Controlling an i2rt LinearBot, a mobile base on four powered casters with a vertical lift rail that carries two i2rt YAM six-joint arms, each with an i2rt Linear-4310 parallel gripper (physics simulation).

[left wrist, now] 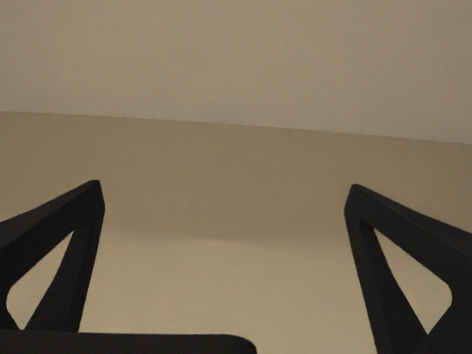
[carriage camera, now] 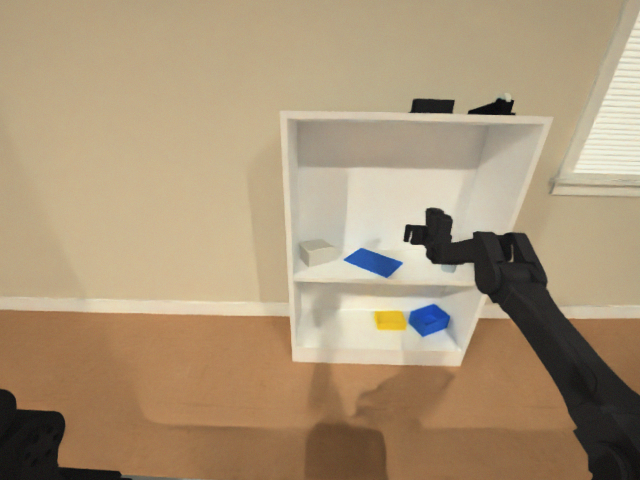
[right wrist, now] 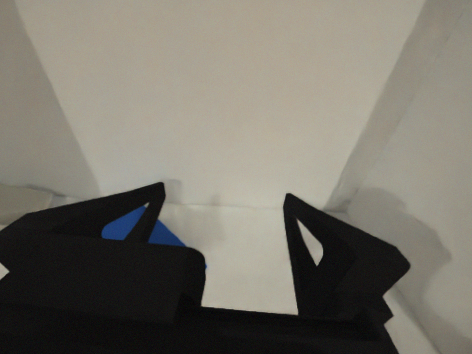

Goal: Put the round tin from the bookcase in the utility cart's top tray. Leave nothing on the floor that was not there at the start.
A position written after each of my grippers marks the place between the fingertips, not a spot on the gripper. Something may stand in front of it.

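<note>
Visible here are my left gripper [left wrist: 227, 195] and my right gripper [right wrist: 224, 194]. A flat blue book [carriage camera: 379, 264] appears also in the right wrist view [right wrist: 119, 229]; in the left wrist view the book is out of frame. A grey box [carriage camera: 315, 252] is present, and in the left wrist view it is out of frame. Present too: a blue box [carriage camera: 427, 320].
</note>
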